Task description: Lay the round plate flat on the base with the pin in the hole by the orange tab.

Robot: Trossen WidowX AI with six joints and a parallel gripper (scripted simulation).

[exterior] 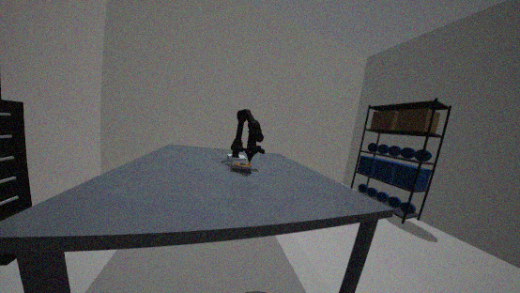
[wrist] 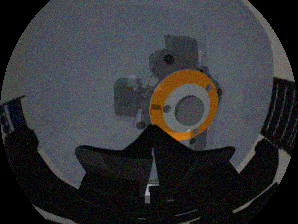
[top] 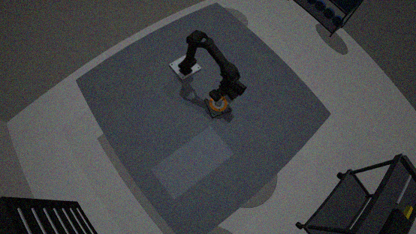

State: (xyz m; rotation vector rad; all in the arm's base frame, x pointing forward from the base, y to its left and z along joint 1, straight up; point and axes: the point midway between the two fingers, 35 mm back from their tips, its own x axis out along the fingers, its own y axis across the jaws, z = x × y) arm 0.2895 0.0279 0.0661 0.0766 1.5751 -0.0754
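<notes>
Right now my gripper tip is 30 mm to the left of the round plate, 20 mm short of it and 10 mm above it.
</notes>
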